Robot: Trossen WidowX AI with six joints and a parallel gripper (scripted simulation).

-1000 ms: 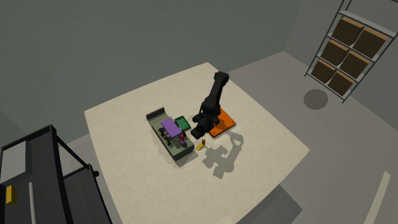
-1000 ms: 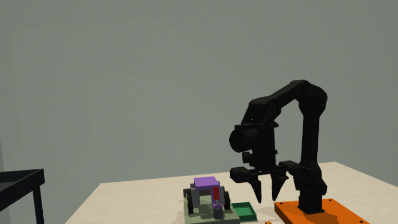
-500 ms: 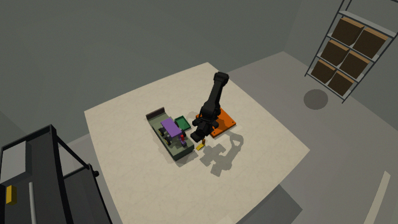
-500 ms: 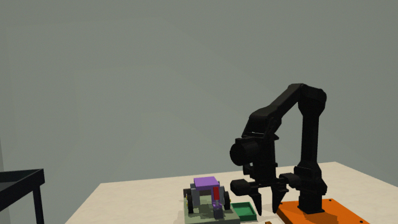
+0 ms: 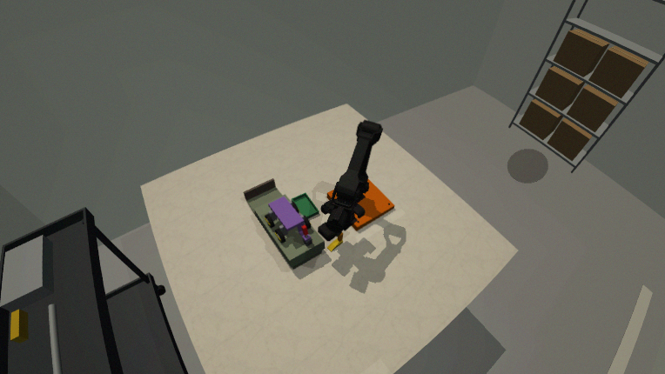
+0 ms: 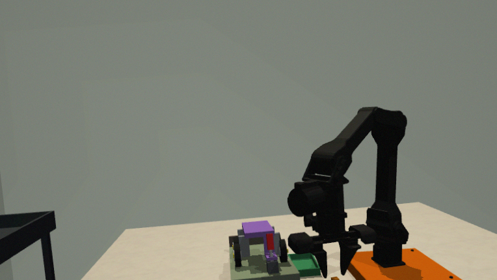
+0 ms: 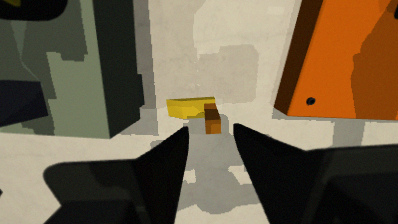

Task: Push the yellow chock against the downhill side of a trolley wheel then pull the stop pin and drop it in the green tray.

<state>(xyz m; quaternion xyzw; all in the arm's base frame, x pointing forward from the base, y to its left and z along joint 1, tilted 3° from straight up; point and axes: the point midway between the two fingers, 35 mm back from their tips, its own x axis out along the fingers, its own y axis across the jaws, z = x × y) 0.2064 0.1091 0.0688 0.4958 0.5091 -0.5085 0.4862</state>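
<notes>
The yellow chock is 5 cm below my gripper tip and 2 cm ahead of it. The rest, counted from my gripper tip: trolley: 16 cm to the right, 13 cm ahead, 4 cm above; red-headed stop pin: 13 cm ahead, 6 cm above, 5 cm to the right; grey-green ramp: 16 cm to the right, 13 cm ahead, 2 cm below.
</notes>
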